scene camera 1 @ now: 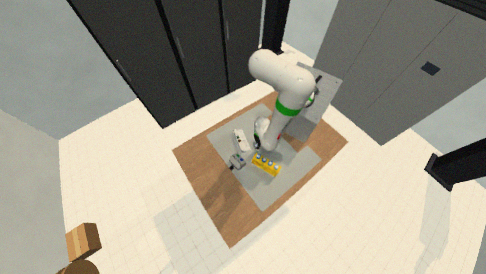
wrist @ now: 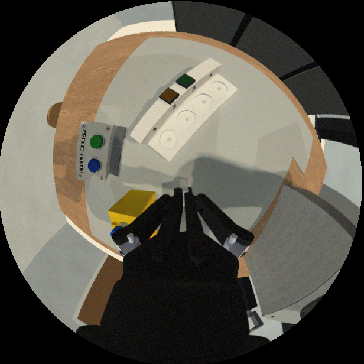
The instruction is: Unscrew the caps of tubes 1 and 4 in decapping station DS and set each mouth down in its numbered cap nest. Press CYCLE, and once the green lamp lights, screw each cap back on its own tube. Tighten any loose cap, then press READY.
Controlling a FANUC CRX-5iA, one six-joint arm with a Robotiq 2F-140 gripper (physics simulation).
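Places are measured from the arm's base along level axes (x ahead, y left, z up), in millimetres.
Where they show: gripper, between the fingertips: (scene camera 1: 257,149).
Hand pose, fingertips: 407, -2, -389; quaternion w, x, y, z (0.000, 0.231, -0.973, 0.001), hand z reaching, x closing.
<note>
Things, the pixels of their top centre, and the offset from my fingertips, as dx, dy, dz. Level surfaces: height alone.
- yellow rack, centre of its top: (scene camera 1: 267,162) +42, +157, +104
- cap nest block, centre of its top: (scene camera 1: 241,137) +56, -151, +55
- button box, centre of its top: (scene camera 1: 237,158) +203, -4, +85
- grey mat, height of its surface: dz +2
- wooden table, height of its surface: dz -1
My gripper (scene camera 1: 256,146) (wrist: 184,184) is shut and empty above the grey mat, between the white cap nest block and the yellow rack. The yellow rack (scene camera 1: 265,169) (wrist: 132,204) holds a row of tubes with blue-and-white caps; in the wrist view my left finger linkage hides much of it. The cap nest block (scene camera 1: 242,143) (wrist: 150,126) has four numbered round nests, all empty. Its green lamp (wrist: 185,80) and amber lamp (wrist: 169,95) look dark. The button box (scene camera 1: 237,161) (wrist: 107,154) carries a green READY button (wrist: 96,141) and a blue CYCLE button (wrist: 94,165).
The grey mat (scene camera 1: 265,195) (wrist: 240,120) lies on a wooden table (scene camera 1: 192,167) (wrist: 75,145). The arm's grey pedestal (scene camera 1: 325,92) (wrist: 305,240) stands at one side. Dark cabinets (scene camera 1: 145,50) (wrist: 295,45) stand beyond the table.
</note>
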